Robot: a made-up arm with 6 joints.
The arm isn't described. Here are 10 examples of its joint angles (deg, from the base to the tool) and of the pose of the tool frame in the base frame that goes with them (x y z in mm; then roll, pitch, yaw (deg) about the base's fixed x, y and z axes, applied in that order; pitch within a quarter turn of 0, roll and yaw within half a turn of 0).
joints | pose
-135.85 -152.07 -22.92 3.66 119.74 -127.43 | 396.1 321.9 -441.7 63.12 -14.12 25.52
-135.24 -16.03 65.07 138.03 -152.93 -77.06 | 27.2 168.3 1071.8 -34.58 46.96 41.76
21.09 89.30 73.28 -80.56 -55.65 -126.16 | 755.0 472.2 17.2 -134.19 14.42 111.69
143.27 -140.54 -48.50 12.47 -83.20 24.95 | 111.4 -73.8 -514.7 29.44 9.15 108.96
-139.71 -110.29 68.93 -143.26 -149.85 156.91 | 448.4 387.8 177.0 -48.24 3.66 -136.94
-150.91 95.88 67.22 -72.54 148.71 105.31 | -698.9 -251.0 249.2 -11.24 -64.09 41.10
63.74 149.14 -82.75 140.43 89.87 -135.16 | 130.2 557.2 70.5 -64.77 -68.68 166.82
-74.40 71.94 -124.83 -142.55 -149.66 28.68 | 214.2 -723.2 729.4 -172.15 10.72 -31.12
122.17 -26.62 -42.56 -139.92 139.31 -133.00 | 369.5 -296.1 913.9 -32.14 36.56 53.92
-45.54 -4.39 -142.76 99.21 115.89 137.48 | 114.7 154.9 918.2 3.33 -18.53 -3.20
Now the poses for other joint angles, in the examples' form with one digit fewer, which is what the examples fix.
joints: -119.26 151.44 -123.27 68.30 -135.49 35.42
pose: -331 -247 -145 -158.3 25.3 137.0
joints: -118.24 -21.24 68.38 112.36 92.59 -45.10
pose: 271 48 1312 9.3 -13.1 -36.0
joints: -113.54 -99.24 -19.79 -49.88 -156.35 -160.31
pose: 341 618 176 -118.4 -34.2 -82.3
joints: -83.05 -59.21 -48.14 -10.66 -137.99 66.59
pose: -36 658 523 77.3 47.8 -82.5
